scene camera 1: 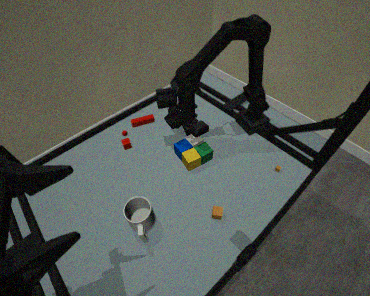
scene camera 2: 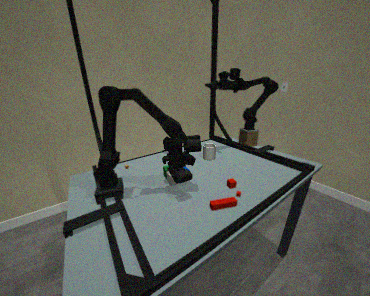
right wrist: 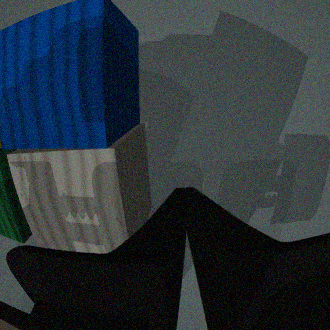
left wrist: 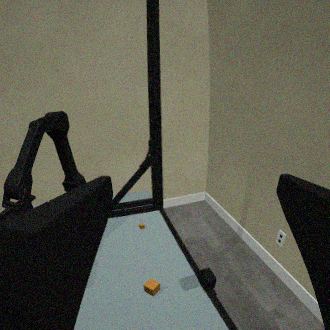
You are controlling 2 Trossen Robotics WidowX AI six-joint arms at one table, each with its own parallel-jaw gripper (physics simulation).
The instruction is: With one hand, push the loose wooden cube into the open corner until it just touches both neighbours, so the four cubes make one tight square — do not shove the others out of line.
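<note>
The blue (scene camera 1: 183, 148) (scene camera 2: 186, 168) (right wrist: 65, 80), yellow (scene camera 1: 191, 159) and green (scene camera 1: 204, 152) (right wrist: 12, 205) cubes stand grouped. The whitish loose cube (scene camera 1: 196, 140) (right wrist: 70, 200) stands against the blue one in the right wrist view, its right face slightly beyond the blue cube's; no clear gap to the green one shows. My right gripper (scene camera 1: 198, 132) (scene camera 2: 181, 177) (right wrist: 183, 195) is shut and empty, beside the whitish cube's near right corner; contact cannot be told. It hides part of that cube. My left gripper (scene camera 1: 75, 203) (left wrist: 198, 184) is open and empty, far from the cubes.
A grey mug (scene camera 1: 138, 214) (scene camera 2: 209, 151) stands on the table. A red bar (scene camera 1: 143, 120) (scene camera 2: 223, 203), a red cube (scene camera 1: 126, 144) (scene camera 2: 231, 183) and a red ball (scene camera 1: 125, 133) lie apart from the group. Two orange blocks (scene camera 1: 217, 212) (scene camera 1: 278, 168) lie towards the frame edge.
</note>
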